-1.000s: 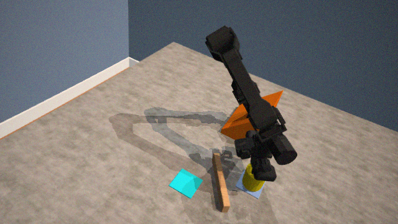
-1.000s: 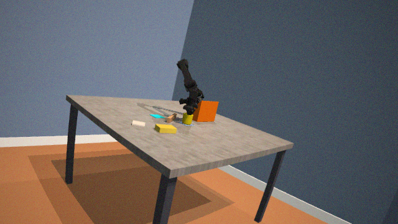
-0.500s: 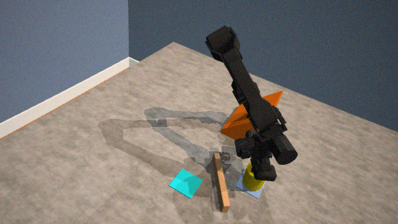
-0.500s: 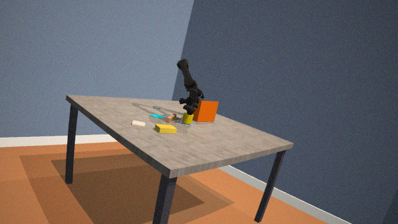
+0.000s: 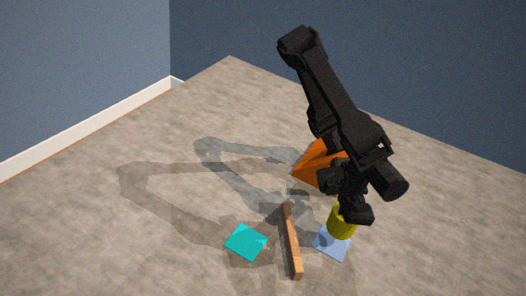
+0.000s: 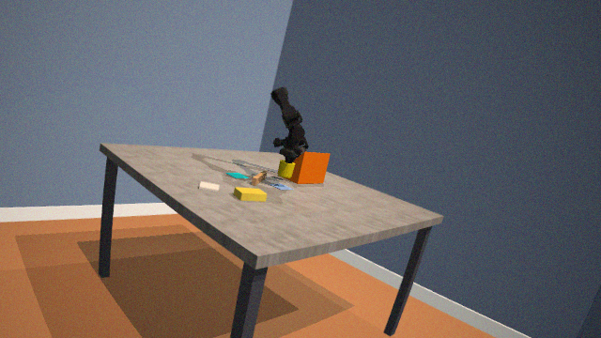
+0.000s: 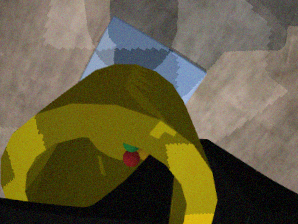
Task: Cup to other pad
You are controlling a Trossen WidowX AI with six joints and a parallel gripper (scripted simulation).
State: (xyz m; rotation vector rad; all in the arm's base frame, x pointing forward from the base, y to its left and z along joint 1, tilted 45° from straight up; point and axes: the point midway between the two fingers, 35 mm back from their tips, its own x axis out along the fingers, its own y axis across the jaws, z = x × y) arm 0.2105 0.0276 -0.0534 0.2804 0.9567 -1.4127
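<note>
Now: gripper tip 18 cm to the left of the cyan pad, 13 cm short of it and 9 cm above it. Also, from my gripper tip: wooden bar: 9 cm to the right, 8 cm below, 8 cm ahead; then yellow cup: 2 cm ahead, 1 cm to the left; then yellow block: 33 cm ahead, 9 cm to the left, 7 cm below.
</note>
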